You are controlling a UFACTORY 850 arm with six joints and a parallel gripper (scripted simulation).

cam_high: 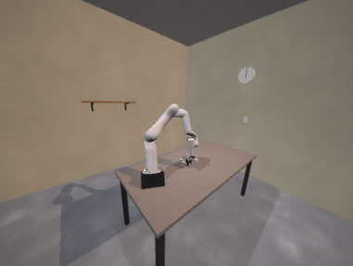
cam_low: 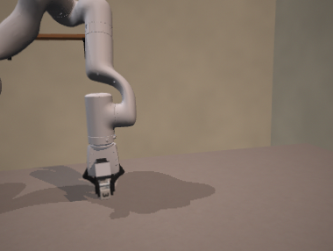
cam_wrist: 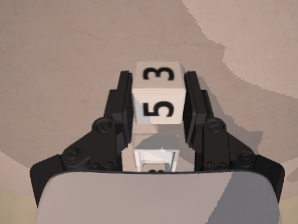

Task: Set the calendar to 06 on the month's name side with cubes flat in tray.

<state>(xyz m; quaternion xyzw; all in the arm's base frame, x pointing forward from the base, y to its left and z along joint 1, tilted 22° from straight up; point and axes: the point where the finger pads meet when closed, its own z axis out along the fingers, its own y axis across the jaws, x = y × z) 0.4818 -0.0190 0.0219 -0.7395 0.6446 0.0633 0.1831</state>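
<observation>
My gripper is now 10 mm above the white number cube. From my hand the other things lie so: white calendar tray 110 mm to the left, 20 mm below, 20 mm behind.
</observation>
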